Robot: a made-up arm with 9 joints. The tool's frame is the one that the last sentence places. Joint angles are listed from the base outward.
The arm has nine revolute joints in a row. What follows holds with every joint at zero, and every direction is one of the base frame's.
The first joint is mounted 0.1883 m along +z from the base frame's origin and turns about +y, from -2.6 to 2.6 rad.
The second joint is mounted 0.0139 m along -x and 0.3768 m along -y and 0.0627 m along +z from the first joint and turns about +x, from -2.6 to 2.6 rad.
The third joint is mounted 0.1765 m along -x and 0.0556 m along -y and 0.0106 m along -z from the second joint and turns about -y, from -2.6 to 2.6 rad.
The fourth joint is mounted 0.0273 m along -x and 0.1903 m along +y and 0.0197 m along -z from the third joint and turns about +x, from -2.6 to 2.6 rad.
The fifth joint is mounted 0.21 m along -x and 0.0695 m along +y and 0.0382 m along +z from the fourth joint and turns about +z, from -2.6 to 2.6 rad.
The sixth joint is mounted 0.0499 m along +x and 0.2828 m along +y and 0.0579 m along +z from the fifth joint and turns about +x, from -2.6 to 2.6 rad.
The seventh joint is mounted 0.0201 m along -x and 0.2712 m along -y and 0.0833 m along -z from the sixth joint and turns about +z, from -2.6 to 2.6 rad.
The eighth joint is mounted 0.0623 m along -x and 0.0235 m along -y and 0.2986 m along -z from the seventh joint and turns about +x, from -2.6 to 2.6 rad.
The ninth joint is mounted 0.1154 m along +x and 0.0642 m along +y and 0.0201 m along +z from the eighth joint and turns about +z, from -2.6 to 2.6 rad.
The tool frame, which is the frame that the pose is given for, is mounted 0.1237 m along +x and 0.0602 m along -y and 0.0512 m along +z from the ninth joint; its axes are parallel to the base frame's.
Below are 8 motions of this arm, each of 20 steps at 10 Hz.
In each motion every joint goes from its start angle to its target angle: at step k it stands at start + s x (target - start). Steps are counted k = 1, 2, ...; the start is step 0. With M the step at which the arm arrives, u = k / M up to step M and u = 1 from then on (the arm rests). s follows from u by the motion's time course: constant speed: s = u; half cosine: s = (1 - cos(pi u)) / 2; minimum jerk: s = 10 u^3 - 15 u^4 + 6 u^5.
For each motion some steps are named. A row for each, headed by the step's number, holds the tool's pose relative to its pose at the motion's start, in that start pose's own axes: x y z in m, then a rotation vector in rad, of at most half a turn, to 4 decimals.
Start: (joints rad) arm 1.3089 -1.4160 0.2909 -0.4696 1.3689 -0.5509 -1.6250 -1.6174 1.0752
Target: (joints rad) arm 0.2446 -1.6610 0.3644 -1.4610 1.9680 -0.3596 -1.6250 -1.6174 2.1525
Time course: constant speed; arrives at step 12
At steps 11, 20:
11: -0.1505 0.2482 -0.1535 -0.4827 1.4404 1.6215
20: -0.2085 0.2386 -0.1478 -0.4495 1.6024 1.8079

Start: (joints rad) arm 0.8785 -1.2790 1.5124 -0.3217 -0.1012 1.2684 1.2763 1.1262 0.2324
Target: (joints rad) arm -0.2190 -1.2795 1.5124 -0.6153 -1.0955 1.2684 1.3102 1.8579 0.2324
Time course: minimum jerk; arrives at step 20
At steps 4, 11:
4: -0.0406 -0.0204 0.0424 -0.0403 0.0377 -0.0437
11: -0.2077 0.0229 0.4876 -0.4167 0.4538 -0.3617

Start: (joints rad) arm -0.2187 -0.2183 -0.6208 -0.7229 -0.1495 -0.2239 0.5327 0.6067 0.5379
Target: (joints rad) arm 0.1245 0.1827 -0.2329 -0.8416 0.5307 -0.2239 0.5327 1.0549 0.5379
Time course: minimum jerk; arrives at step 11
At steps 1, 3, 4, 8, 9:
1: 0.0001 0.0006 0.0004 0.0027 -0.0009 0.0059
3: 0.0019 0.0123 0.0086 0.0544 -0.0150 0.1151
4: 0.0034 0.0253 0.0178 0.1116 -0.0254 0.2256
8: 0.0061 0.0943 0.0738 0.4191 -0.0199 0.7027
9: 0.0060 0.1041 0.0831 0.4639 -0.0124 0.7605

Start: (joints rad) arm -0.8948 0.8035 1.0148 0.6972 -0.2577 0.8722 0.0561 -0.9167 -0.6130
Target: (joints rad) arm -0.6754 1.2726 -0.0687 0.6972 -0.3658 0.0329 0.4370 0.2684 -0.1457
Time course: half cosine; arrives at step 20
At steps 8, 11, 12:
8: 0.1060 -0.0254 0.0000 0.0148 0.2002 -0.1518
11: 0.1365 -0.0546 0.0269 0.0701 0.3710 -0.2432
12: 0.1413 -0.0625 0.0406 0.0997 0.4329 -0.2743

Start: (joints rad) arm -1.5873 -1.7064 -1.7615 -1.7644 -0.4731 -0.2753 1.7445 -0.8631 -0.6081
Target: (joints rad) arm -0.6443 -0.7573 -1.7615 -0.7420 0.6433 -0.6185 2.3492 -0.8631 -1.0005
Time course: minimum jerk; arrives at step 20
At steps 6, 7, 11, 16, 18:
6: -0.0106 0.0399 -0.0112 -0.0454 -0.1908 0.1206
7: -0.0201 0.0558 -0.0199 -0.0674 -0.2775 0.1905
11: -0.1014 0.1027 -0.0871 -0.1635 -0.6929 0.6912
16: -0.2024 0.0823 -0.1572 -0.1880 -1.0256 1.3854
18: -0.2160 0.0747 -0.1648 -0.1838 -1.0659 1.4946

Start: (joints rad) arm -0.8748 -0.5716 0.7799 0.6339 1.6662 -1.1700 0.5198 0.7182 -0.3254
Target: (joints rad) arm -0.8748 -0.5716 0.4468 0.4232 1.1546 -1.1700 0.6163 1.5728 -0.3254
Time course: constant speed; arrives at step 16
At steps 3, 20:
3: 0.0037 -0.0387 -0.0355 0.2395 0.1483 -0.0646
20: -0.0548 -0.1185 -0.2118 1.2778 0.7191 -0.4328

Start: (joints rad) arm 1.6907 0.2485 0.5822 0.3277 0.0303 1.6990 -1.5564 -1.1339 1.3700
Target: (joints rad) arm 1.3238 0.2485 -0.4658 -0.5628 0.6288 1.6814 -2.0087 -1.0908 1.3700
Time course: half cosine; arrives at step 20
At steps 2, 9, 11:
2: -0.0086 -0.0202 -0.0129 0.0164 0.0114 -0.0310
9: -0.2635 -0.2575 -0.2747 0.3272 0.2245 -0.5453
11: -0.4136 -0.2823 -0.3897 0.4667 0.3225 -0.7519

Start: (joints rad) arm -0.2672 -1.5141 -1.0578 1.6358 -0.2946 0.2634 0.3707 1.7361 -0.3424
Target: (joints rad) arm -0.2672 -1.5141 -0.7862 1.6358 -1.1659 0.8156 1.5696 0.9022 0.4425
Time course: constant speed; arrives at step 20
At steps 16, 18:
16: 0.1248 0.1707 -0.1478 -0.5584 0.4318 1.1496
18: 0.1236 0.1922 -0.1640 -0.6553 0.4902 1.3209

